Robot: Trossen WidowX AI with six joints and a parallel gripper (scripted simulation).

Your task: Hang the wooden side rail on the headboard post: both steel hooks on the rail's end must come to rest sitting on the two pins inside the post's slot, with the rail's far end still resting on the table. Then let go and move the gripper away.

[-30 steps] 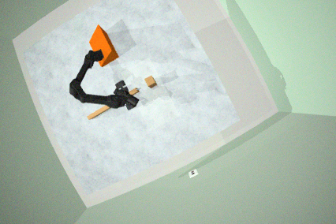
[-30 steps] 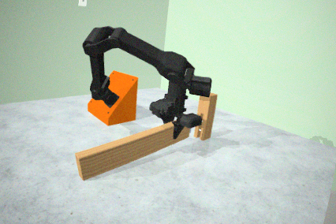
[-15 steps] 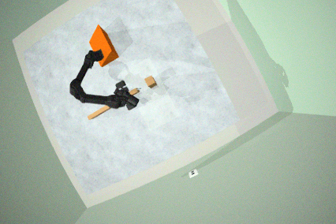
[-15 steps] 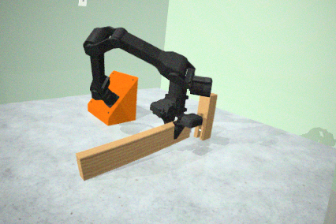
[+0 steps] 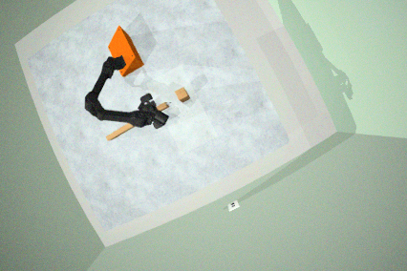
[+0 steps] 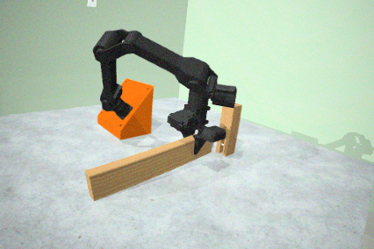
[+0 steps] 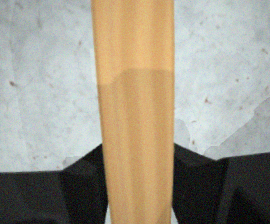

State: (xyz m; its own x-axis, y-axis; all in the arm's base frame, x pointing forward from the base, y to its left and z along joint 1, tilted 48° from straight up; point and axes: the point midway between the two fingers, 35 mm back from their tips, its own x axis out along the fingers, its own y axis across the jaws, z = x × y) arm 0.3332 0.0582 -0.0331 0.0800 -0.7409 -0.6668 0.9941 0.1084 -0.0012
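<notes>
My gripper tip is now 170 mm to the right of the headboard post, 40 mm below it and 10 mm past it.
</notes>
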